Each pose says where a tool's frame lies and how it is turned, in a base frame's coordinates. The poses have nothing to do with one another.
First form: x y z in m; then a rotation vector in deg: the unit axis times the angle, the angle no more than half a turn.
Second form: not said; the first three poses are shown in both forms.
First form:
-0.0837 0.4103 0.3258 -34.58 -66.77 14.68
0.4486 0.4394 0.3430 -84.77 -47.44 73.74
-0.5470 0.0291 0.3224 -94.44 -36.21 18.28
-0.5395 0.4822 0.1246 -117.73 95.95 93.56
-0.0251 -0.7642 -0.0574 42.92 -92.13 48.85
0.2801 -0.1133 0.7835 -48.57 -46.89 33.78
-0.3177 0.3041 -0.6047 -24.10 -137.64 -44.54
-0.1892 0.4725 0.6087 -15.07 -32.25 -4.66
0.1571 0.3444 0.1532 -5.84 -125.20 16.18
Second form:
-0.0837 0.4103 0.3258 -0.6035 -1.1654 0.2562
0.4486 0.4394 0.3430 -1.4795 -0.8280 1.2870
-0.5470 0.0291 0.3224 -1.6483 -0.6320 0.3190
-0.5395 0.4822 0.1246 -2.0548 1.6746 1.6329
-0.0251 -0.7642 -0.0574 0.7491 -1.6080 0.8526
0.2801 -0.1133 0.7835 -0.8477 -0.8184 0.5896
-0.3177 0.3041 -0.6047 -0.4206 -2.4023 -0.7774
-0.1892 0.4725 0.6087 -0.2630 -0.5629 -0.0813
0.1571 0.3444 0.1532 -0.1019 -2.1852 0.2824

